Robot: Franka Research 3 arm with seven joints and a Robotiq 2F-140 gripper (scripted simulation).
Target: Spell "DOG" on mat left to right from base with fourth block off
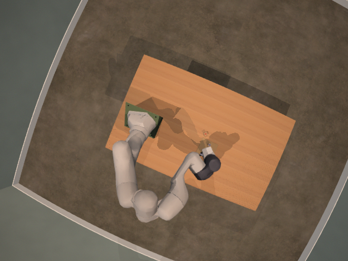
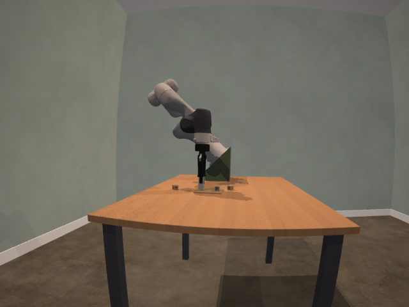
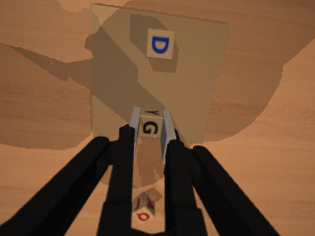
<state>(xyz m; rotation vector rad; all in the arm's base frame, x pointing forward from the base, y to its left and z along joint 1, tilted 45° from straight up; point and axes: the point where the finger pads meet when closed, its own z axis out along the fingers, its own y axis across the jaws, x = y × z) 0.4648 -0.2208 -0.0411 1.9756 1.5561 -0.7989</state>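
Right now the G block is 20 mm below my hand. Round my hand: mat (40 mm to the left, 40 mm below, 10 mm ahead).
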